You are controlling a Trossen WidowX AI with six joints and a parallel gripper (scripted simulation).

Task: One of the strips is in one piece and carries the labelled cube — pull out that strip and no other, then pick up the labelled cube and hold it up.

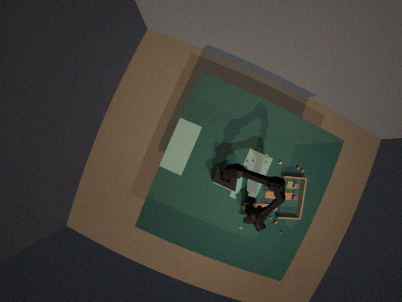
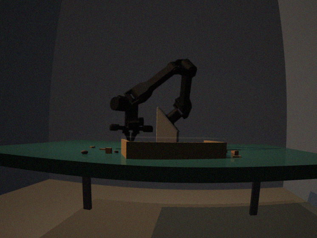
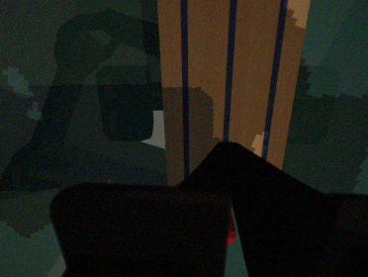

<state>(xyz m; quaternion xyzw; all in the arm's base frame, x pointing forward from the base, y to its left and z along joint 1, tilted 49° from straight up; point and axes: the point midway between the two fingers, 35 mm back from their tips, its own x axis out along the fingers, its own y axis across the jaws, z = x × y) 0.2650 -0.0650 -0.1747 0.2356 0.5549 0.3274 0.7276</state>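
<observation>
My gripper tip is now 10 cm short of the strip and 3 cm to the right of it.
</observation>
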